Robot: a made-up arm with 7 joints.
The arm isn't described. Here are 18 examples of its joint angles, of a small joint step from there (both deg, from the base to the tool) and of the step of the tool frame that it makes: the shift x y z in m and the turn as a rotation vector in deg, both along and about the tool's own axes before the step.
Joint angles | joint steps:
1: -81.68 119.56 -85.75 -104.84 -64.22 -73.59 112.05 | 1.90 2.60 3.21 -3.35 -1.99 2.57 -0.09
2: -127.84 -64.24 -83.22 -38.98 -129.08 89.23 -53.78 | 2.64 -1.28 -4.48 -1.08 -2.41 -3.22 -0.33
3: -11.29 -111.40 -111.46 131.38 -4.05 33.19 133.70 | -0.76 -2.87 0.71 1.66 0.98 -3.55 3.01
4: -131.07 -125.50 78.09 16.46 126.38 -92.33 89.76 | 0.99 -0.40 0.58 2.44 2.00 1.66 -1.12
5: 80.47 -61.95 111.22 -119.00 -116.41 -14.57 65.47 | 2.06 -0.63 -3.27 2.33 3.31 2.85 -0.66
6: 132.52 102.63 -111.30 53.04 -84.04 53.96 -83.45 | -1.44 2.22 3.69 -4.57 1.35 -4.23 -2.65
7: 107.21 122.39 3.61 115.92 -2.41 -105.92 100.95 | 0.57 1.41 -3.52 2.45 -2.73 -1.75 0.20
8: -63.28 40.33 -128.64 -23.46 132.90 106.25 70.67 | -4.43 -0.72 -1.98 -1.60 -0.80 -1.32 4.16
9: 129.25 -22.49 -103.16 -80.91 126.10 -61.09 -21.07 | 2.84 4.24 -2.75 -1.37 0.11 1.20 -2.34
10: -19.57 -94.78 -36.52 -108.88 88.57 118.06 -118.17 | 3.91 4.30 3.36 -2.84 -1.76 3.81 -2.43
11: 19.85 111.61 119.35 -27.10 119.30 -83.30 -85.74 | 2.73 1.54 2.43 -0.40 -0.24 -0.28 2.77
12: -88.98 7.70 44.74 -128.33 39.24 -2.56 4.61 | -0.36 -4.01 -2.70 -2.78 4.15 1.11 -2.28
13: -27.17 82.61 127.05 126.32 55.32 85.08 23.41 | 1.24 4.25 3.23 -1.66 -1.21 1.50 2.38
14: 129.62 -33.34 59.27 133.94 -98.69 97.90 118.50 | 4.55 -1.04 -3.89 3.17 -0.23 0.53 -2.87
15: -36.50 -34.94 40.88 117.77 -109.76 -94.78 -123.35 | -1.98 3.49 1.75 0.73 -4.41 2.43 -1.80
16: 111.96 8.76 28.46 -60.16 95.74 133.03 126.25 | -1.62 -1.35 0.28 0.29 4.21 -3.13 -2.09
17: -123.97 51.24 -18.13 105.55 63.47 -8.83 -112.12 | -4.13 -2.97 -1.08 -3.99 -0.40 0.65 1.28
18: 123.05 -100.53 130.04 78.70 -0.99 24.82 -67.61 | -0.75 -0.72 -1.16 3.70 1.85 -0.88 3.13
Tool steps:
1: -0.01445 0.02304 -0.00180 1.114 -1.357 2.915
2: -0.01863 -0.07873 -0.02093 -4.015 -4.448 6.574
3: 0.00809 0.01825 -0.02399 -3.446 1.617 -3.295
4: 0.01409 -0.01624 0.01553 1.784 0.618 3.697
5: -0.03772 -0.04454 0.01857 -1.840 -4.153 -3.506
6: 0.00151 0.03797 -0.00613 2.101 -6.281 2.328
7: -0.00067 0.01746 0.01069 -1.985 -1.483 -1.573
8: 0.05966 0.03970 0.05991 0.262 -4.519 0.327
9: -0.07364 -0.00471 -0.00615 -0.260 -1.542 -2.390
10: -0.00056 0.05439 0.03362 2.706 2.980 6.942
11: -0.00195 -0.05177 0.01828 4.642 0.024 -0.091
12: 0.02155 0.04083 0.00393 -3.580 -3.879 5.095
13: 0.02957 -0.00693 0.01719 -5.380 5.228 0.372
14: 0.02086 -0.05359 0.00197 -1.852 -3.422 -3.684
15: 0.06288 -0.05313 -0.02032 -1.043 2.366 -6.737
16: -0.03797 -0.04150 0.00122 -5.323 2.980 -0.987
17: 0.05942 0.02494 0.00383 -4.074 3.369 -3.947
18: -0.01825 -0.03211 -0.04152 -3.330 -2.136 -0.130
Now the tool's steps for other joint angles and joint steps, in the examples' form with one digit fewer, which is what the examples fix.
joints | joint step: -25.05 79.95 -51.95 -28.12 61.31 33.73 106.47 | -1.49 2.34 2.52 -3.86 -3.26 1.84 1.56
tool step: 0.0119 -0.0075 0.0060 -0.59 -3.97 -1.26
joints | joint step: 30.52 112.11 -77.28 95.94 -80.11 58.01 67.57 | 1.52 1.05 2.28 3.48 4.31 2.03 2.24
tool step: 0.0283 -0.0203 0.0153 -0.59 -6.64 -1.93
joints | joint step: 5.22 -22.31 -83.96 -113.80 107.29 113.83 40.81 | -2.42 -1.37 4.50 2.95 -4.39 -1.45 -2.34
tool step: 0.0037 0.0195 -0.0062 1.97 2.85 1.04
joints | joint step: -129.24 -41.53 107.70 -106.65 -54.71 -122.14 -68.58 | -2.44 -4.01 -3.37 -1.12 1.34 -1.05 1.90
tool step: 0.0552 -0.0674 -0.0051 2.05 0.29 -4.49
